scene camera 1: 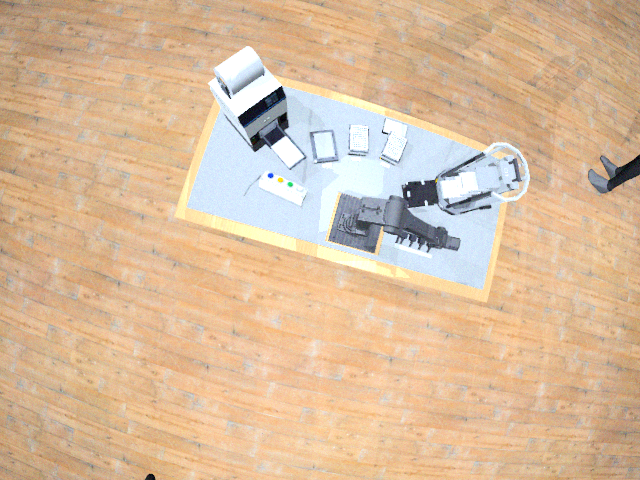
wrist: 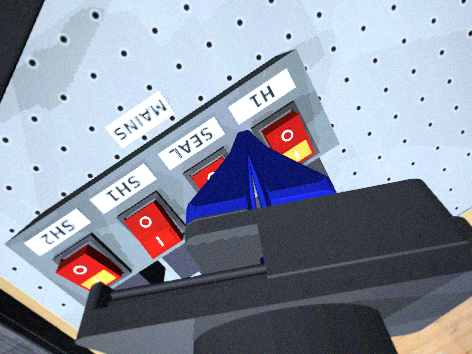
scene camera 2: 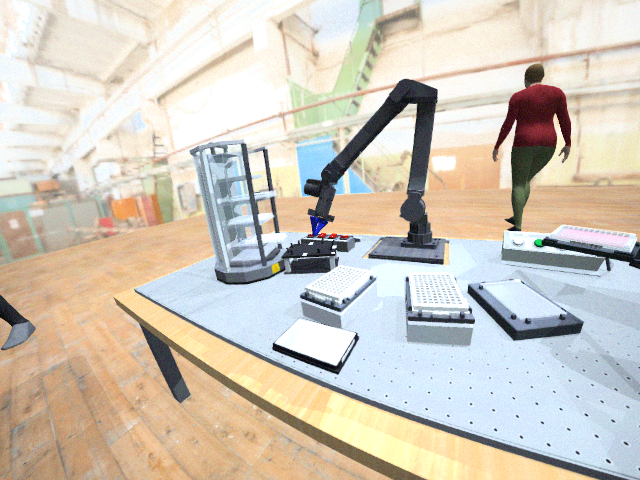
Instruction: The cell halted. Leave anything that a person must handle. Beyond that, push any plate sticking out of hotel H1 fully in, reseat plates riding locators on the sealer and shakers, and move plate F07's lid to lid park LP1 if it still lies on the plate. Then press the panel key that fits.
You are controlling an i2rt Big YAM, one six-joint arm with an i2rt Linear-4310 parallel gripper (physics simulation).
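Frame: origin at the arm's base, x left, y down, z back, level; metres.
Seen in the pictures: gripper, fingertip midpoint: [wrist: 244,139] [scene camera 2: 314,235]; arm's base, origin of the base link: [scene camera 1: 350,224] [scene camera 2: 419,244].
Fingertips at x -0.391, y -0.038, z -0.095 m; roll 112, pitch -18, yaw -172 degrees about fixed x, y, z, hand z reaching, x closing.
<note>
Offsets run from my fingertips to a thing's top centre. "pt": to the spot under its first point.
My gripper [scene camera 2: 315,233] [wrist: 244,139] is shut and empty, its blue fingertips over the mains switch box [scene camera 2: 330,243] [wrist: 115,192] between the SEAL and H1 switches; contact is unclear. The H1 switch @(pt dx -0.022, dy -0.004, dz +0.010 m) [wrist: 287,135] and SH2 switch @(pt dx +0.124, dy -0.003, dz +0.016 m) [wrist: 86,267] show lit yellow; the SH1 switch @(pt dx +0.076, dy -0.001, dz +0.017 m) [wrist: 152,227] is unlit. The SEAL switch @(pt dx +0.030, dy +0.001, dz +0.007 m) [wrist: 207,174] is partly hidden. Hotel H1 @(pt dx -0.009, dy +0.013, dz -0.357 m) [scene camera 2: 242,273] holds several plates; one low plate @(dx -0.029, dy -0.060, dz -0.231 m) [scene camera 2: 267,238] extends towards its open side. Two shakers @(pt dx +0.507, dy +0.018, dz -0.386 m) [scene camera 2: 439,330] @(pt dx +0.307, dy +0.016, dz -0.415 m) [scene camera 2: 323,312] bear white well plates. The sealer @(pt dx +0.953, dy -0.281, dz -0.177 m) [scene camera 1: 248,103] has a plate @(dx +0.779, dy -0.084, dz -0.110 m) [scene camera 1: 288,151] [scene camera 2: 594,237] on its tray. The key panel @(dx +0.751, dy -0.035, dz +0.037 m) [scene camera 1: 281,191] [scene camera 2: 553,258] stands left in scene camera 1.
A black stand [scene camera 1: 419,192] [scene camera 2: 310,250] is beside the hotel. A dark pinned frame @(dx +0.637, dy +0.015, dz -0.235 m) [scene camera 1: 312,149] [scene camera 2: 547,326] and a flat white-topped pad @(dx +0.320, dy +0.034, dz -0.466 m) [scene camera 1: 395,127] [scene camera 2: 316,341] lie on the table. A person in red [scene camera 2: 535,118] and another's feet [scene camera 1: 599,180] are off the table.
</note>
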